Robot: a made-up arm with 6 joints. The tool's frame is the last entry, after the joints. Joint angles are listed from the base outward. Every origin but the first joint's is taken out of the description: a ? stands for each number. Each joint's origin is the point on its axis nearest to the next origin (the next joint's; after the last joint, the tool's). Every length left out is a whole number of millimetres.
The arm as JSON. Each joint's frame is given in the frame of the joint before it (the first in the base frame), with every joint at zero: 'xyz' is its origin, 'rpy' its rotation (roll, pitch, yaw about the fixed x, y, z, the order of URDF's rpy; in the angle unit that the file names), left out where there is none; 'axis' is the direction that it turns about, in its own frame. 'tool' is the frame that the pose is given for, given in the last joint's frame.
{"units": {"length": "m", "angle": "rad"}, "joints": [
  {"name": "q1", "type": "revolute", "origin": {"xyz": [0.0, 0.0, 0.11]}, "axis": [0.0, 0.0, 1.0]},
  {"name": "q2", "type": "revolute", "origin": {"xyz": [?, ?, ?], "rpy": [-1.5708, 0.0, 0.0]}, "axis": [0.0, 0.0, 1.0]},
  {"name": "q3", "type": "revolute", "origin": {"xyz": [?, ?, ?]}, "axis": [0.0, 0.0, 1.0]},
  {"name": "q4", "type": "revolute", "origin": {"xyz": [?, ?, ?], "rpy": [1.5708, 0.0, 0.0]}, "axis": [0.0, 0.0, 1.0]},
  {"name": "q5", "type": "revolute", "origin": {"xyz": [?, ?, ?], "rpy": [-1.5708, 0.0, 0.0]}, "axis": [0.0, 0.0, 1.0]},
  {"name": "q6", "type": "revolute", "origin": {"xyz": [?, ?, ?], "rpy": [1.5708, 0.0, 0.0]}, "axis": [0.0, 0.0, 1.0]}
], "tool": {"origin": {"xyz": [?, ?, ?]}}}
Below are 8 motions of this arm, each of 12 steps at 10 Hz.
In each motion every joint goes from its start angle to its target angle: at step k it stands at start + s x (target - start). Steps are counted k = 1, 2, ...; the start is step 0. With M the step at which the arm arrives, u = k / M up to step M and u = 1 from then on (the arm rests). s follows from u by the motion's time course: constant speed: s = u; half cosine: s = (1 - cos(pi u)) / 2; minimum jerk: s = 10 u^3 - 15 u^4 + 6 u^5.
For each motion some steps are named. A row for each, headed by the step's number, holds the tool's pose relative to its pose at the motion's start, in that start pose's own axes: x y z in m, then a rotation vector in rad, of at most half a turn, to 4 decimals.
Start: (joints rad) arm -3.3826 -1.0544 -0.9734 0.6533 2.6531 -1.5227
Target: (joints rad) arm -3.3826 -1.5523 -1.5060 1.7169 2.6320 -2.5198
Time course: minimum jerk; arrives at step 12
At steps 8, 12:
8: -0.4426 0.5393 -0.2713 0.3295 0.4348 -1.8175
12: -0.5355 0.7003 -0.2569 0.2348 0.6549 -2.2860

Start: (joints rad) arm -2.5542 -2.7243 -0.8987 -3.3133 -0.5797 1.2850
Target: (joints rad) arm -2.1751 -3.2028 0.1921 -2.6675 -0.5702 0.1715
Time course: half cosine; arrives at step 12
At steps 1, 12:
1: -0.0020 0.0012 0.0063 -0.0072 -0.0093 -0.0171
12: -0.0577 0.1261 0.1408 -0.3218 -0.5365 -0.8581

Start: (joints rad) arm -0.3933 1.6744 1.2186 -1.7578 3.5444 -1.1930
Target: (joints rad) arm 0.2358 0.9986 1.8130 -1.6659 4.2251 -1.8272
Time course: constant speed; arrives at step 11
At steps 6, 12:
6: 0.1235 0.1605 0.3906 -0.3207 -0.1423 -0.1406
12: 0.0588 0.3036 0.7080 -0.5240 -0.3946 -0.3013

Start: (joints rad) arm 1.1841 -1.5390 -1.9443 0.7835 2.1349 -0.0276
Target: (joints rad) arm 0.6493 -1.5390 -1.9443 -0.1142 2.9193 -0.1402
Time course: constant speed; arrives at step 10
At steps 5, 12:
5: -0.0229 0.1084 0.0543 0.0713 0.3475 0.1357
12: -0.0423 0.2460 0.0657 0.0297 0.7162 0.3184

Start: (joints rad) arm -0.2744 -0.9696 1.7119 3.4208 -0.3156 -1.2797
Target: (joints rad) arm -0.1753 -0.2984 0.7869 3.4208 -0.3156 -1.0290
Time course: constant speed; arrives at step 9
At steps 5, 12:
5: 0.0848 0.1672 0.2333 -0.0892 0.1210 0.1577
12: 0.1209 0.2258 0.4166 -0.1507 0.2247 0.2875

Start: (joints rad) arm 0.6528 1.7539 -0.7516 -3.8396 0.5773 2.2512
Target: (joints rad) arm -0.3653 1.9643 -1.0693 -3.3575 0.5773 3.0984
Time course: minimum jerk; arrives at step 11
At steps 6, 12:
6: 0.6703 -0.2517 -0.4436 0.1493 0.3701 0.1945
12: 0.9144 -0.6276 -0.8141 0.3850 0.4972 0.2798

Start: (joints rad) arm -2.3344 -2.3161 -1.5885 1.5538 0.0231 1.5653
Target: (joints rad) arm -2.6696 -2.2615 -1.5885 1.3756 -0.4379 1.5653
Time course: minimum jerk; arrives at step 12
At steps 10, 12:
10: -0.0347 0.0218 -0.0474 -0.6540 -0.0911 0.0532
12: -0.0358 0.0217 -0.0496 -0.6775 -0.0957 0.0546

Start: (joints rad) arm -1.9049 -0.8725 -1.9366 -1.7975 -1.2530 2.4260
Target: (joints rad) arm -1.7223 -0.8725 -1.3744 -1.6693 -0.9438 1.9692
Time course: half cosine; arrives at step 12
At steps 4, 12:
4: 0.0761 -0.0931 -0.0193 0.0875 -0.0058 0.0147
12: 0.3488 -0.3109 -0.1613 0.4175 0.0449 0.0475

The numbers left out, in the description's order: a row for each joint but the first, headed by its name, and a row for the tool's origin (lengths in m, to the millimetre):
q2: 0.0 0.036 0.0
q3: 0.0 -0.771 0.0
q4: 0.0 -0.767 0.0
q5: 0.0 0.0 0.0
q6: 0.0 -0.084 0.0
tool: 0.0 0.0 0.0

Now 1 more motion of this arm.
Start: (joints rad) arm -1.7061 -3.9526 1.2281 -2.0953 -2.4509 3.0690
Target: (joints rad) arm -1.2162 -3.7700 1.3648 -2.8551 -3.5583 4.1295
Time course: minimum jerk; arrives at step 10
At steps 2, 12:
2: -0.0099 -0.0150 0.0030 0.0228 0.0647 0.1300
12: -0.0989 -0.2339 -0.0297 0.2491 1.2481 2.2056

